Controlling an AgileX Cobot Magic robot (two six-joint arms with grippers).
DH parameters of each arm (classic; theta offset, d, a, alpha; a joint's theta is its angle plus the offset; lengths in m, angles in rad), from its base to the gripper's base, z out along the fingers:
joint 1: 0 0.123 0 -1.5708
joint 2: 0.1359 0 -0.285 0
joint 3: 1.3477 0 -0.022 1.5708
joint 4: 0 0.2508 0 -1.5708
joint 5: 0 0 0.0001 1.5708
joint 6: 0 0.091 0 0
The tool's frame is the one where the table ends.
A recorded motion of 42 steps. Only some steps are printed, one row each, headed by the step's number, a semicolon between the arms.
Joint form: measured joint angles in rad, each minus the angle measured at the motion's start. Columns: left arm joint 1, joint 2, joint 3, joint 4, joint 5, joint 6; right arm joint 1, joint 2, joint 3, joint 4, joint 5, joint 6.
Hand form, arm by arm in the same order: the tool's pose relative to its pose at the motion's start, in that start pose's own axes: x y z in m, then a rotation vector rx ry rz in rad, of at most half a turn. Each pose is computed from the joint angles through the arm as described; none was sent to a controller.
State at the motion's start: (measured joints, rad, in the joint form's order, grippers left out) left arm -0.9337 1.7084 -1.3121 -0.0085 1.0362 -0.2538; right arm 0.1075 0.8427 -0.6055 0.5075 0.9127 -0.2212
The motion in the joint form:
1: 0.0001 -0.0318 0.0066 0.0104 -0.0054 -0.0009; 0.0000 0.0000 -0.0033 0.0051 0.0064 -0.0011
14: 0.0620 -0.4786 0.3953 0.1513 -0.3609 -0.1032; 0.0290 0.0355 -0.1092 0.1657 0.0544 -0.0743
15: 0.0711 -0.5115 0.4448 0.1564 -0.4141 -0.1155; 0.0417 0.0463 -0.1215 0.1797 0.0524 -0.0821
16: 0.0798 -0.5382 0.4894 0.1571 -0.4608 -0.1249; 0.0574 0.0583 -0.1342 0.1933 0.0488 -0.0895
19: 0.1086 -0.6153 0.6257 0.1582 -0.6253 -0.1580; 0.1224 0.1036 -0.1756 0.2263 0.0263 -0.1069
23: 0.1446 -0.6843 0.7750 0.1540 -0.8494 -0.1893; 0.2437 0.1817 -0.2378 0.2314 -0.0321 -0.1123
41: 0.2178 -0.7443 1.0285 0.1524 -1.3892 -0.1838; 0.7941 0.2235 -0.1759 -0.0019 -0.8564 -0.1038
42: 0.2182 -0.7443 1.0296 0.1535 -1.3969 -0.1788; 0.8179 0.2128 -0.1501 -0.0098 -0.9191 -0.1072
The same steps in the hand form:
1: 0.0023 0.0014 -0.0100 -0.0009 -0.0319 0.0044; -0.0003 0.0008 -0.0006 -0.0057 0.0023 0.0007
14: 0.0751 0.0443 -0.0637 -0.0069 -0.4629 -0.0620; -0.0224 0.0258 -0.0143 -0.1661 -0.0346 -0.0309
15: 0.0825 0.0478 -0.0613 0.0013 -0.4988 -0.0740; -0.0255 0.0291 -0.0143 -0.1835 -0.0354 -0.0404
16: 0.0892 0.0507 -0.0582 0.0101 -0.5263 -0.0861; -0.0286 0.0328 -0.0140 -0.2016 -0.0357 -0.0513
19: 0.1083 0.0589 -0.0481 0.0454 -0.6262 -0.1268; -0.0386 0.0460 -0.0108 -0.2552 -0.0320 -0.0916
23: 0.1266 0.0664 -0.0356 0.0966 -0.7615 -0.1691; -0.0518 0.0678 -0.0007 -0.3062 -0.0204 -0.1654
41: 0.1528 0.0764 -0.0177 0.1867 -1.0924 -0.1719; -0.0420 0.1456 0.0138 -0.3940 -0.5326 -0.5313
42: 0.1528 0.0763 -0.0181 0.1856 -1.0990 -0.1657; -0.0381 0.1457 0.0131 -0.4012 -0.5751 -0.5401

